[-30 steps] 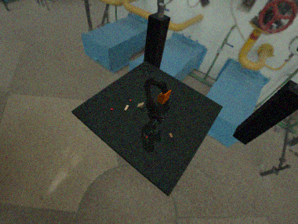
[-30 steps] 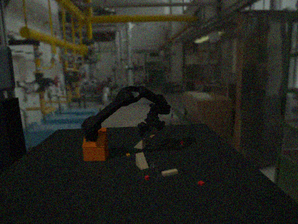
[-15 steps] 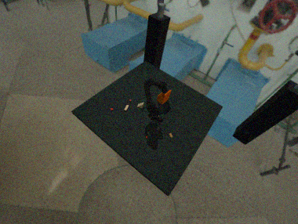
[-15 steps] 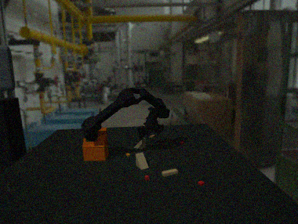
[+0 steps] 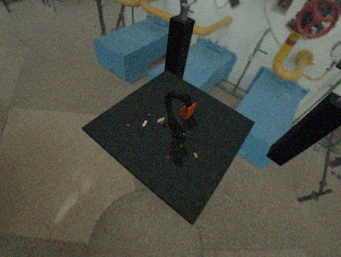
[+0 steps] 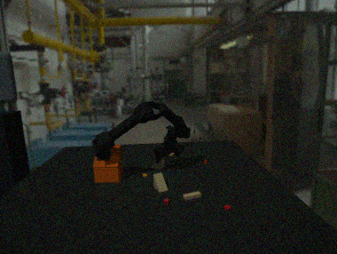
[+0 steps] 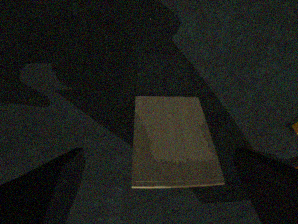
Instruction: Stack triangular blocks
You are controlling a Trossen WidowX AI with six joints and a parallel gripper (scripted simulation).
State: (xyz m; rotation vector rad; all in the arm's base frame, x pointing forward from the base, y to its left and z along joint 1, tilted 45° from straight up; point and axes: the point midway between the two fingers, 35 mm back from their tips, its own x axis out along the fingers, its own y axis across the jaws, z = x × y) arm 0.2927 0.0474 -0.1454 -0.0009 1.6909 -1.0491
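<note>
My gripper tip is now 3 cm above the tan triangular block and 1 cm past it. The rest, counted from my gripper tip: orange bit (12 cm to the right, 8 cm behind, 4 cm below).
</note>
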